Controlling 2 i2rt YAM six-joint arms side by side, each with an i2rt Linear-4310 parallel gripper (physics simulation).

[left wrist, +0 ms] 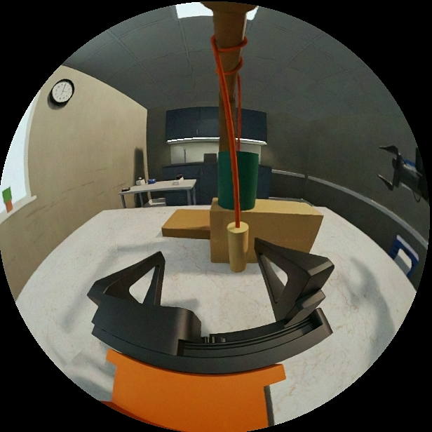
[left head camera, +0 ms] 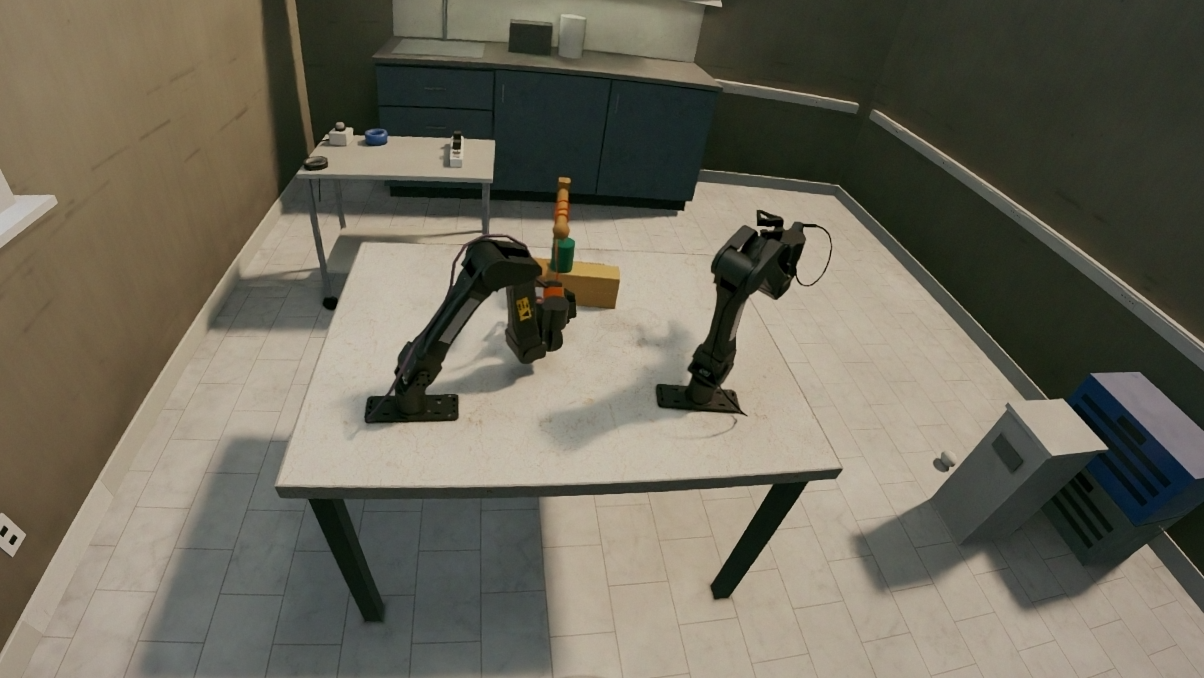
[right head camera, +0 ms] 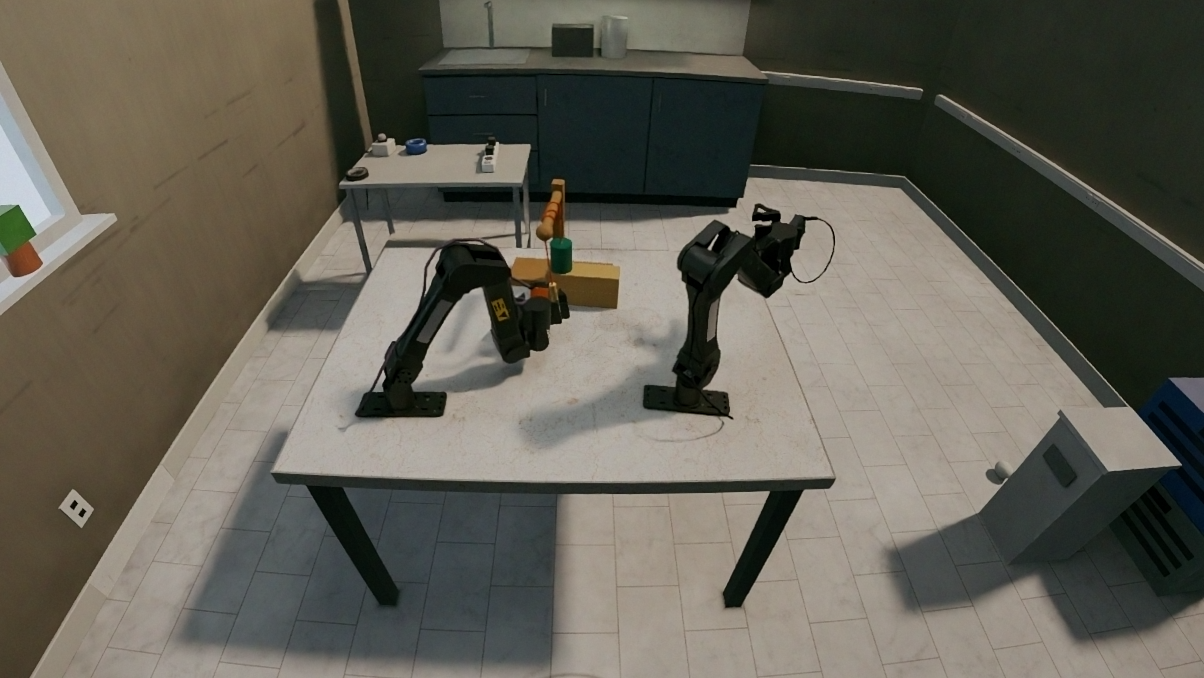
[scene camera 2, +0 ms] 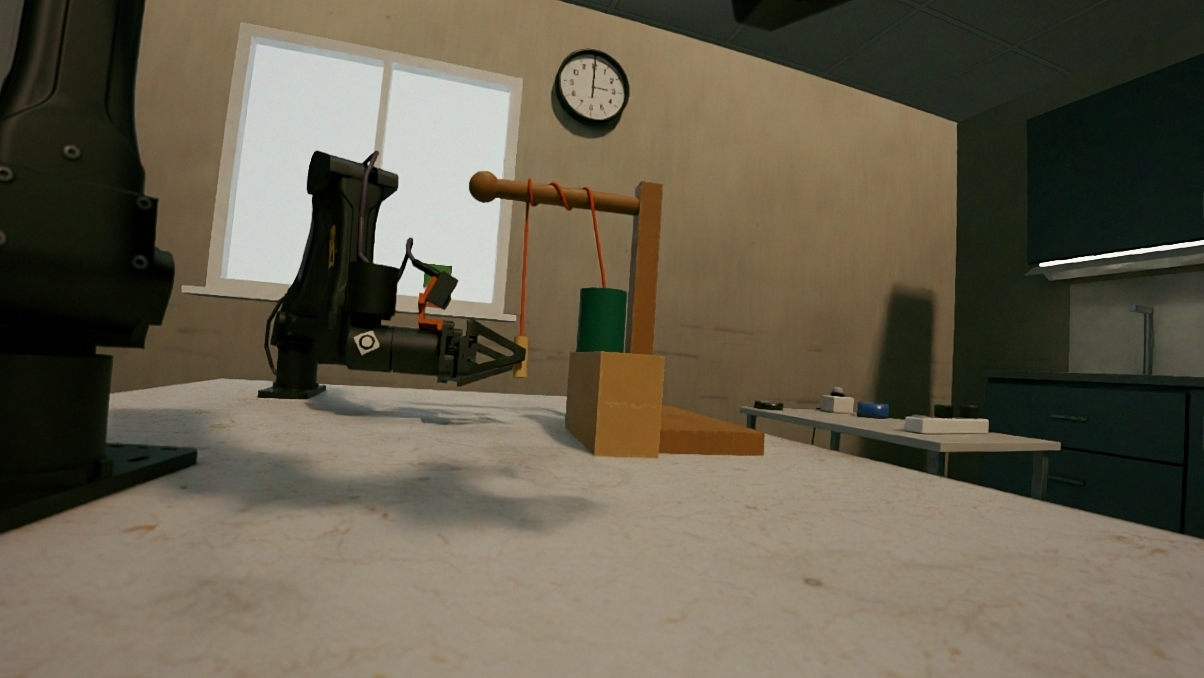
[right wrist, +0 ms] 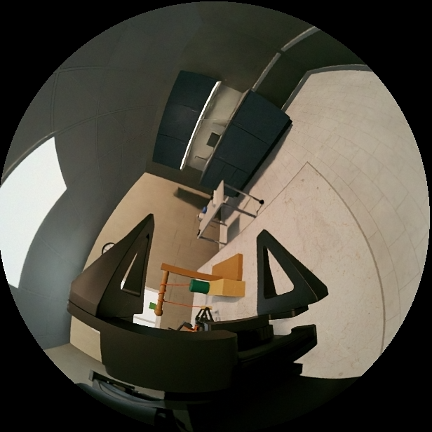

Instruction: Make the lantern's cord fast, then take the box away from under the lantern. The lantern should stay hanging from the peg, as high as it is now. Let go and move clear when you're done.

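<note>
The green lantern stands on the tan box. Its orange cord rises to the wooden peg, winds around it and hangs down nearer the knobbed end. A pale wooden handle hangs upright at the cord's free end. My left gripper is open, its fingertips level with the handle, which appears between them, nearer the finger at the right of the left wrist view. My right gripper is open, high and away from the lantern.
The peg juts from an upright post on a brown base beside the box. All stand toward the far side of the white table. A side table with small items and dark blue cabinets stand beyond.
</note>
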